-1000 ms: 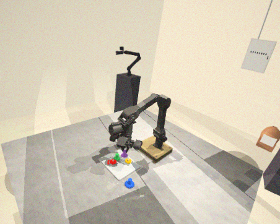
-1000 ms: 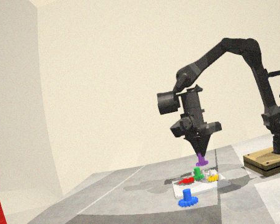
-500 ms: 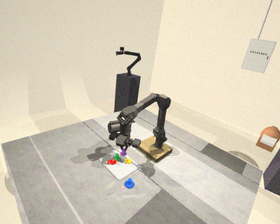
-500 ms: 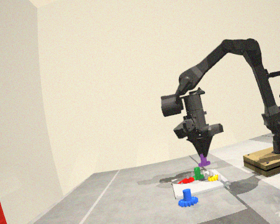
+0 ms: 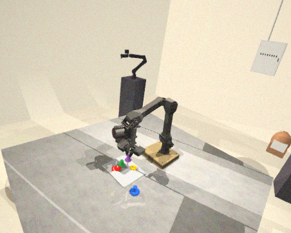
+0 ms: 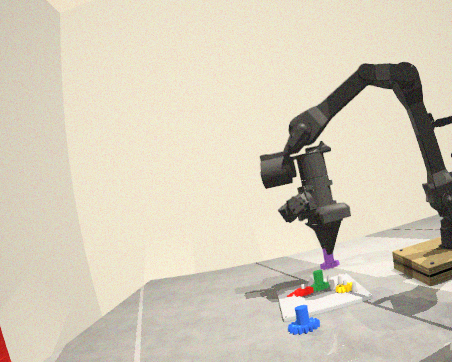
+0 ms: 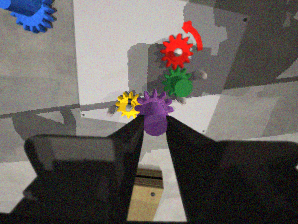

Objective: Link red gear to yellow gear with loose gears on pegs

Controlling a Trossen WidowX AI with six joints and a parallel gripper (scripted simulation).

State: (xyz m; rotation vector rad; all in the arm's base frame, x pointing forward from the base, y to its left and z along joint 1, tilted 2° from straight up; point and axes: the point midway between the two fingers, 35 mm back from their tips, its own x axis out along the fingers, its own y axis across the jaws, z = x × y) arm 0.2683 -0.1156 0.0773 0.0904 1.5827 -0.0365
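The purple gear lies 10 mm below my gripper tip. Also, from my gripper tip: yellow gear (10 mm behind, 30 mm to the left, 70 mm below); red gear (60 mm ahead, 30 mm to the right, 70 mm below); green gear (20 mm ahead, 30 mm to the right, 60 mm below).
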